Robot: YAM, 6 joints.
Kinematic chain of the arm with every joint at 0, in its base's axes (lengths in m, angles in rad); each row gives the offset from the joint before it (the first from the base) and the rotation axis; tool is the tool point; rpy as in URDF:
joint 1: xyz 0 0 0.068 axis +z
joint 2: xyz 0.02 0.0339 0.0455 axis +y
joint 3: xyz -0.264 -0.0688 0 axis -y
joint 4: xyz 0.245 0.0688 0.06 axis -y
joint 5: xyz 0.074 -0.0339 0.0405 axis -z
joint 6: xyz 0.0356 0 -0.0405 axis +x
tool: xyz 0 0 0 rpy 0 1.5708 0
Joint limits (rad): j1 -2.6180..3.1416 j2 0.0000..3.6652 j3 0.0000..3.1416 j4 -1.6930..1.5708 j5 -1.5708..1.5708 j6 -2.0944..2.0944
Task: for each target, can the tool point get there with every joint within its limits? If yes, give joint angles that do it. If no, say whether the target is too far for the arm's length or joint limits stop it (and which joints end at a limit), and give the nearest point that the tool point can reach.
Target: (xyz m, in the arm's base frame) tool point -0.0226 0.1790 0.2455
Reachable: yes | joints 1.6671 0.7388 0.4549 -0.0403 -0.1503 1.3712
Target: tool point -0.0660 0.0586 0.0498
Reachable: yes | joints 2.0985 2.5495 0.4806 -1.4196 -0.8843 -0.2751
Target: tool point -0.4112 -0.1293 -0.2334
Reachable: no: joint limits stop it (at a limit: joint 1) | nearest point -0.3822 -0.1795 -0.2334 | short by 0.058 m
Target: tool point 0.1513 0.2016 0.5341
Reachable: yes | joints 0.8565 1.2634 1.6028 -0.0410 -0.5205 -0.7217
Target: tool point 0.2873 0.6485 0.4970
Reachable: no: too far | nearest point 0.2296 0.5183 0.4178 | short by 0.163 m
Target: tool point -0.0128 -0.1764 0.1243
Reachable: yes | joints -1.7780 1.1478 0.2709 -0.0438 -0.7321 0.7509
